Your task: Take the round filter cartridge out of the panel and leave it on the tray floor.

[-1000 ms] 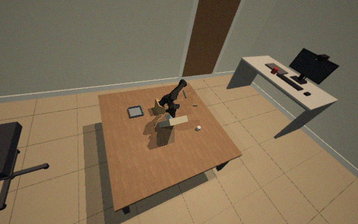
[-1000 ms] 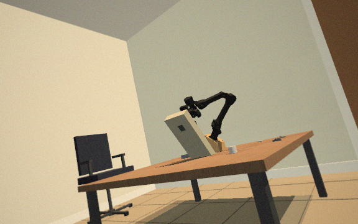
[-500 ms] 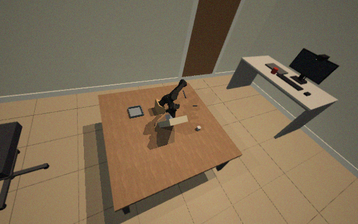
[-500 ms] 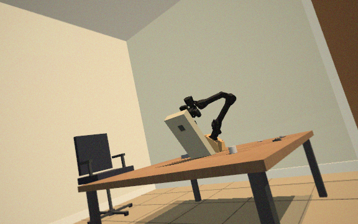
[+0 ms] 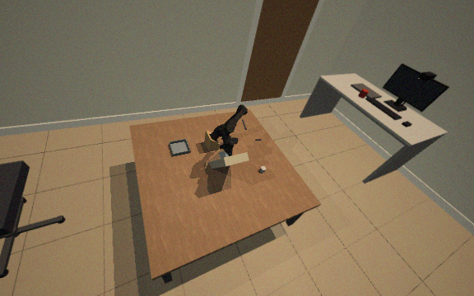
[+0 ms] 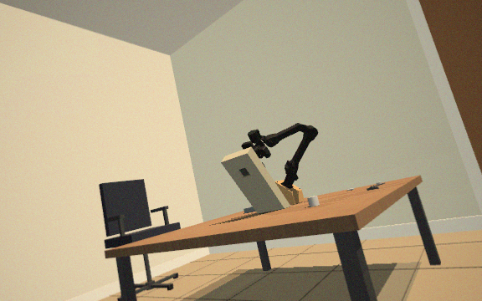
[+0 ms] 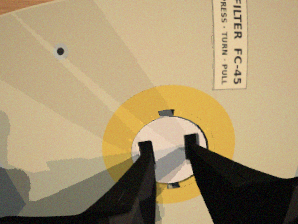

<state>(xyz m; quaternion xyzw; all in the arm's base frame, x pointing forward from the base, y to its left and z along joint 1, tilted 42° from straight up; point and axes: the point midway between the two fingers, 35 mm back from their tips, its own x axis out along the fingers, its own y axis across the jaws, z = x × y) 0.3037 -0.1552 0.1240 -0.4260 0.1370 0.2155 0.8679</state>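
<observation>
The round white filter cartridge lies 10 mm below my gripper tip and 10 mm ahead of it. Also, from my gripper tip: tray: 430 mm behind, 250 mm below, 240 mm to the right; beige service panel: 80 mm below, 30 mm behind.
</observation>
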